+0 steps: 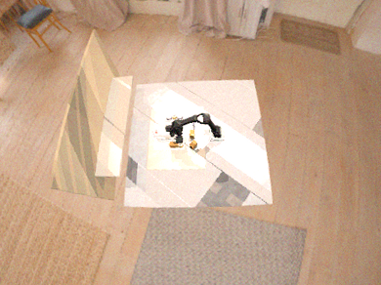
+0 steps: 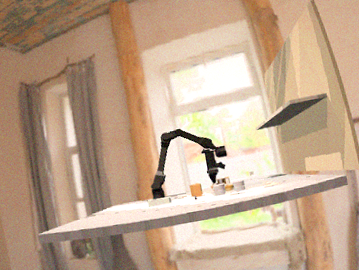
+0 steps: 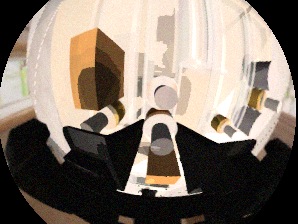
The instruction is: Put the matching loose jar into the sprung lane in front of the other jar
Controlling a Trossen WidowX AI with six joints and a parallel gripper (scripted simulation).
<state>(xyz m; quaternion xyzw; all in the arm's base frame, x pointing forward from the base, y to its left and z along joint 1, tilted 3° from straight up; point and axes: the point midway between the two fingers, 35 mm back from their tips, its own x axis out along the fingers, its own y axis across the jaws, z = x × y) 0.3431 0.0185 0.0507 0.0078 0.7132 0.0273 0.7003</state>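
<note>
Now: gripper tip 6 cm short of the brown block, 8 cm to the right of it and 1 cm above it. From my gripper tip the other things lie so: tall panel (61 cm ahead, 1 cm to the right, 35 cm above); then shelf (50 cm ahead, 1 cm to the right, 32 cm above).
</note>
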